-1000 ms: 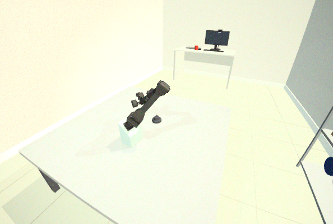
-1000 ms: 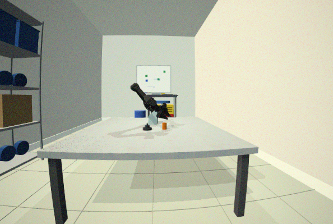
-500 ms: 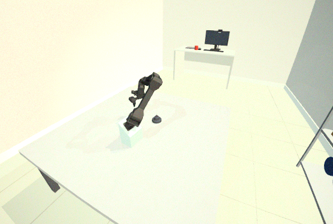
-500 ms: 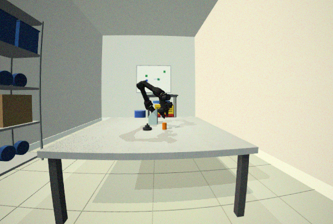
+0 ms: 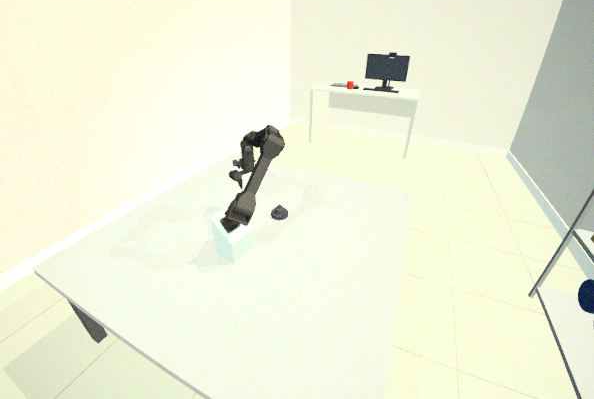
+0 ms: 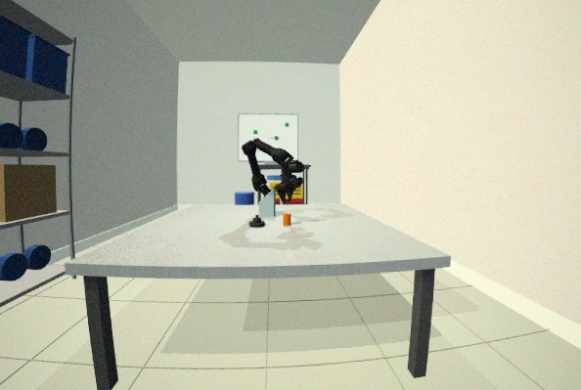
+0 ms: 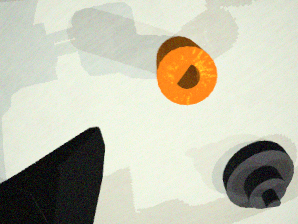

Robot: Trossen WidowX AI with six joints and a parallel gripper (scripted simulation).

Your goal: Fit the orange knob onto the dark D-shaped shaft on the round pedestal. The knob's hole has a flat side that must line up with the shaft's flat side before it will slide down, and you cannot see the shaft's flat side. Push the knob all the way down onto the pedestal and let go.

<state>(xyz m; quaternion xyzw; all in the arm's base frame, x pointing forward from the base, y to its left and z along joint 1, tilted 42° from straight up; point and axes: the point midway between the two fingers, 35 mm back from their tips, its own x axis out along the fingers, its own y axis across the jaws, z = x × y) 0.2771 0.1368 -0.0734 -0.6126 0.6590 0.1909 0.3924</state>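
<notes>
Right now the orange knob is 100 mm below my gripper tip. Round my gripper tip: pedestal 30 mm ahead, 160 mm to the right, 100 mm below.
</notes>
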